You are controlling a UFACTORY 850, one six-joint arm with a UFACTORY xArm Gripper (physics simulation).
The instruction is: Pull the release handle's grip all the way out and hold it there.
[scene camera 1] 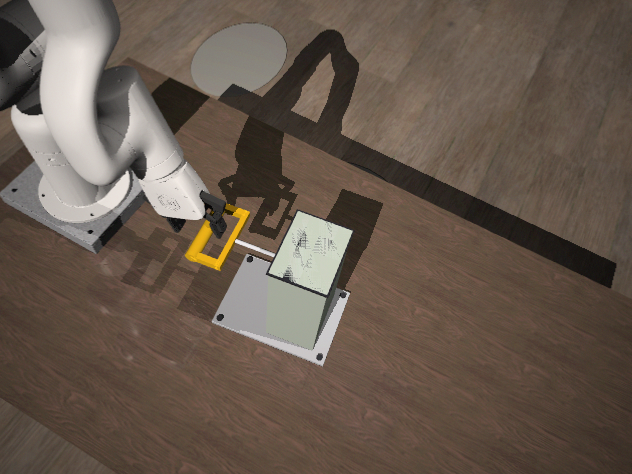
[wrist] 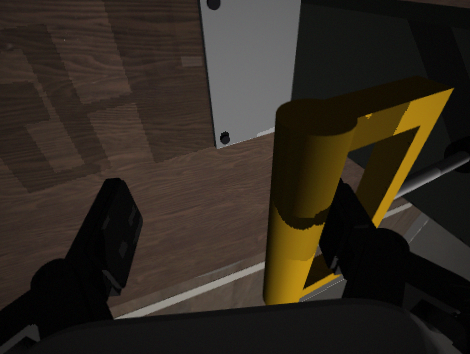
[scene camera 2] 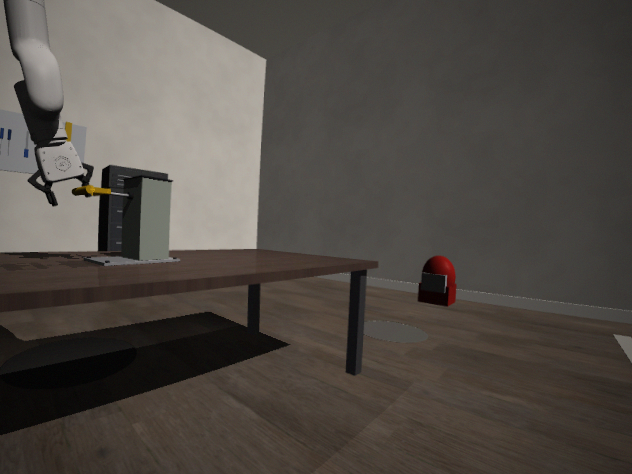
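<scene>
The yellow release handle's round grip is the outer bar of a rectangular loop. A length of metal rod shows between the loop and the pale green box. My gripper is open. In the wrist view its right finger reaches into the loop behind the grip, close against it; whether they touch is unclear. The left finger is on the outer side, well apart from the grip. The grip stands between the open fingers, not clamped.
The box stands on a grey base plate with dark bolts, on the wooden table. The arm's base block is left of the handle in the first scene view. A dark cabinet stands behind the box.
</scene>
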